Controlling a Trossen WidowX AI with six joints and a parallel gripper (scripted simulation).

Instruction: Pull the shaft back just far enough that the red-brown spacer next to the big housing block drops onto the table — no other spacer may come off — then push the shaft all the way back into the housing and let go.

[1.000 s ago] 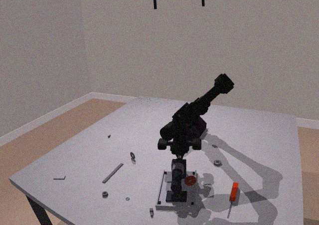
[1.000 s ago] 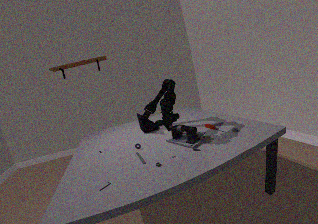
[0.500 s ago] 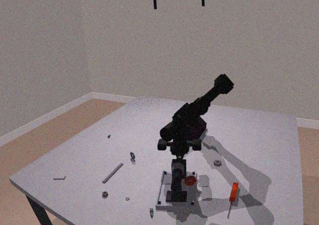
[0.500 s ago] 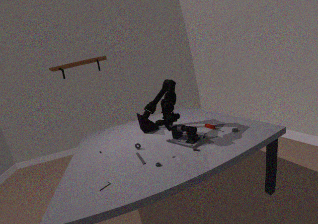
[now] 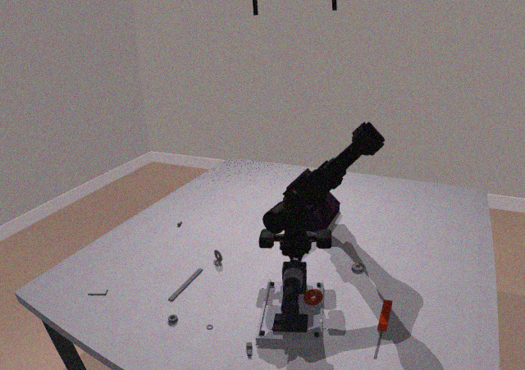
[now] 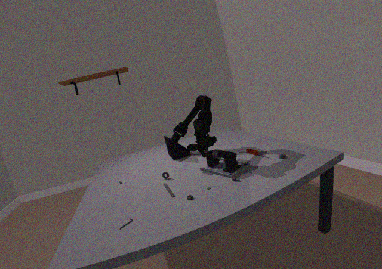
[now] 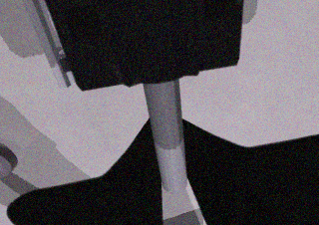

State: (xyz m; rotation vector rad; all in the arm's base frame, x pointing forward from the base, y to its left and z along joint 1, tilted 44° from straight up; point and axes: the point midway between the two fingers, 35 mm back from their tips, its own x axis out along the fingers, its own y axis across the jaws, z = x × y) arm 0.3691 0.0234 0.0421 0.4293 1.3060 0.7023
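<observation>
The grey shaft is 7 cm ahead of my gripper tip, 3 cm above it and 2 cm to the left of it. Also, from my gripper tip: flat metal bar: 28 cm to the right, 13 cm ahead, 4 cm below; then small bolt: 30 cm ahead, 4 cm below, 2 cm to the right; then light grey spacer: 11 cm ahead, 3 cm to the left, 3 cm above.
</observation>
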